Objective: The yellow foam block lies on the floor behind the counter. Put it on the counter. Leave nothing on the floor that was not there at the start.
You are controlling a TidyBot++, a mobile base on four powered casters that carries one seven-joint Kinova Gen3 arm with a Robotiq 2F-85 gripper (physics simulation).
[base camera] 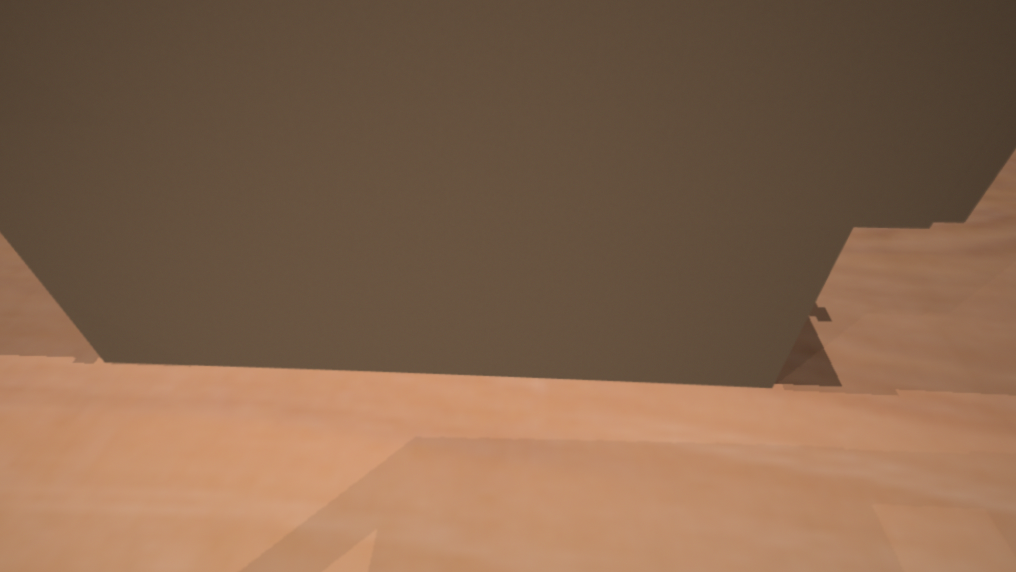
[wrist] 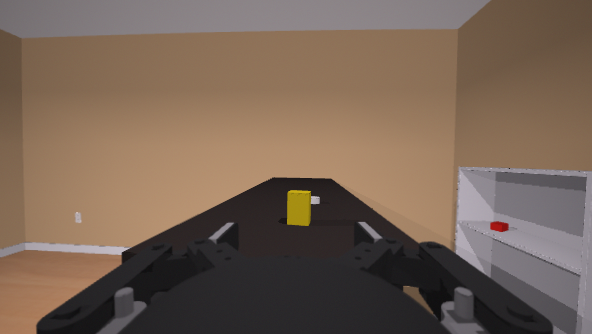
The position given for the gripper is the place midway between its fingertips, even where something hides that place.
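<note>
Wrist view: the gripper (wrist: pixel 296 235), a yellow foam block (wrist: pixel 298 202), a white shelf unit (wrist: pixel 543 202), a counter (wrist: pixel 261 212). Base camera: the counter (base camera: pixel 636 198). Yellow foam block out of frame in the base camera view.
</note>
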